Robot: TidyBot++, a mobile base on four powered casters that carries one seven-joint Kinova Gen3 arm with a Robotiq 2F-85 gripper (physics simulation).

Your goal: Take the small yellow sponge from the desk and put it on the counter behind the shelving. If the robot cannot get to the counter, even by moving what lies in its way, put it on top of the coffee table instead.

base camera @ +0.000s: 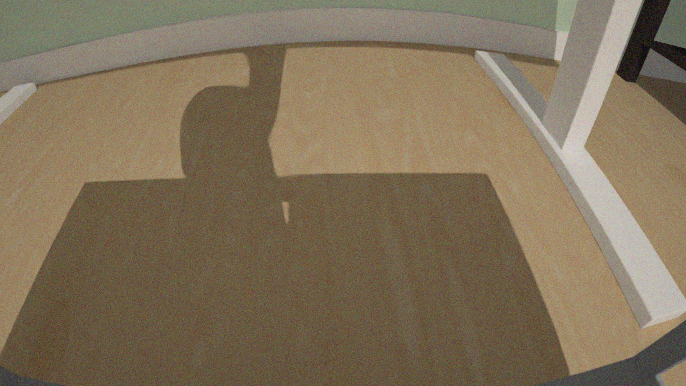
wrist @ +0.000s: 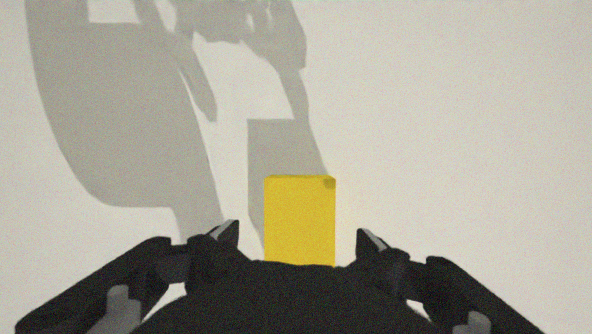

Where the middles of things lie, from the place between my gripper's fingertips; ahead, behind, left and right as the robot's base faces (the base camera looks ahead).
Right now my hand is 10 mm past the yellow sponge [wrist: 299, 210] and 50 mm above it.
